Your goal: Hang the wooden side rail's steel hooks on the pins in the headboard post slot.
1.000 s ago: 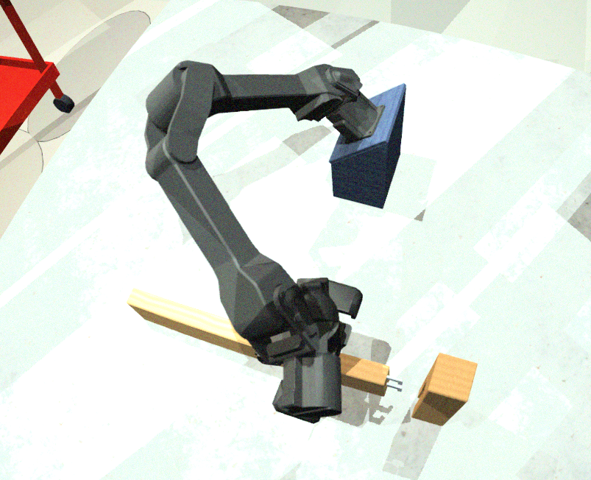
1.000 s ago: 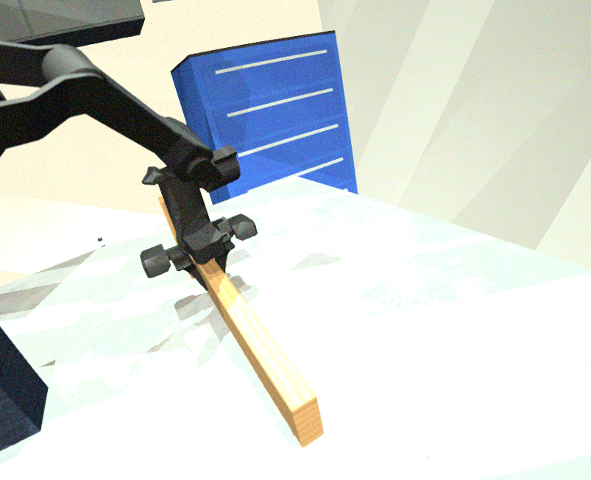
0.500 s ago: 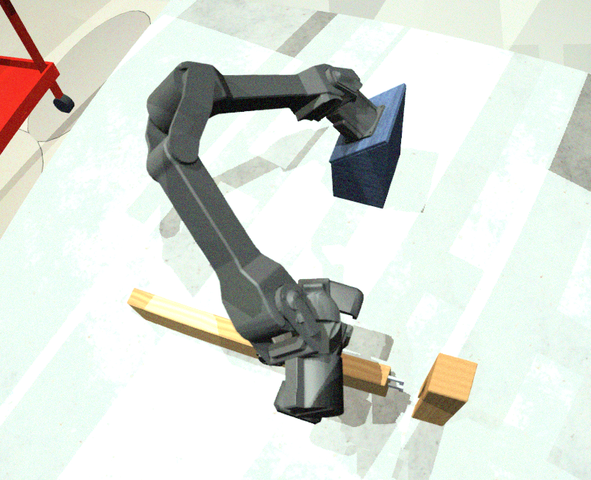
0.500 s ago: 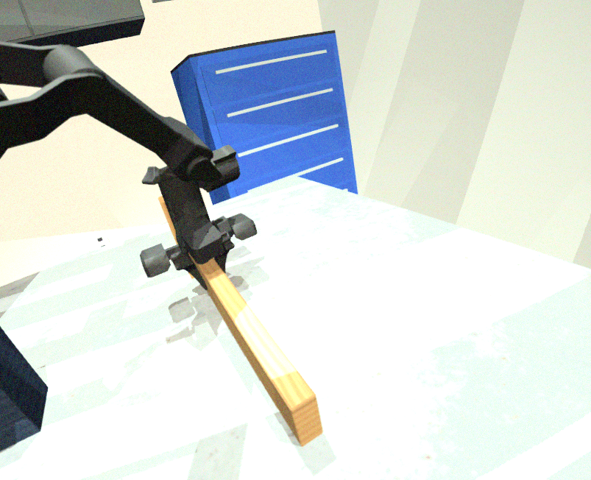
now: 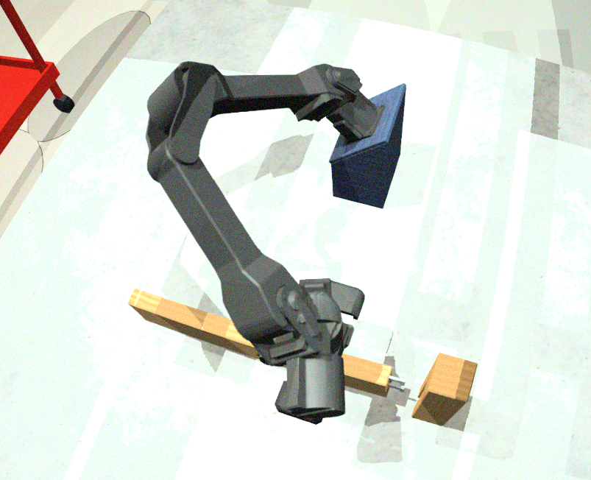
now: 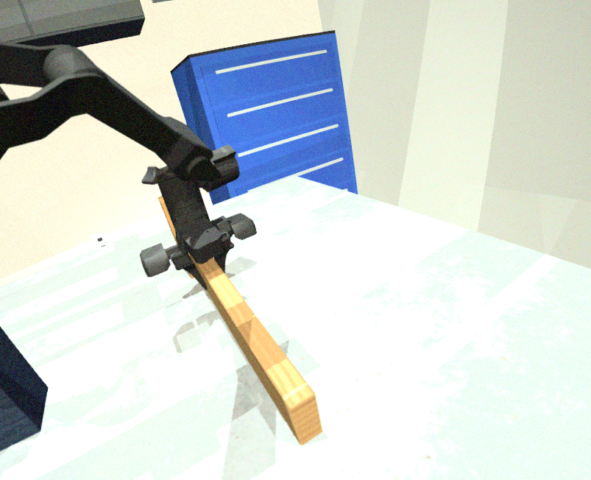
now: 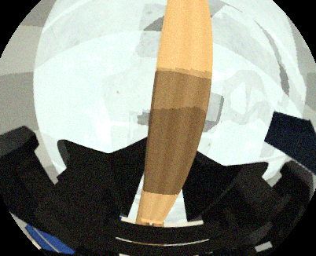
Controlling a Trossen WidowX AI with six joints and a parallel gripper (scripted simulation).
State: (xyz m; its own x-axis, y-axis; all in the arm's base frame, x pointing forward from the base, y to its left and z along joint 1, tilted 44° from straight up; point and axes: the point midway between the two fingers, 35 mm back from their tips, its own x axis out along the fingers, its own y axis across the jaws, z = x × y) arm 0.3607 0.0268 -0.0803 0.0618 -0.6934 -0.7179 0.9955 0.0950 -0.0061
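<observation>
The wooden headboard post is 17 cm to the left of my gripper tip, 4 cm above it and 1 cm behind it.
</observation>
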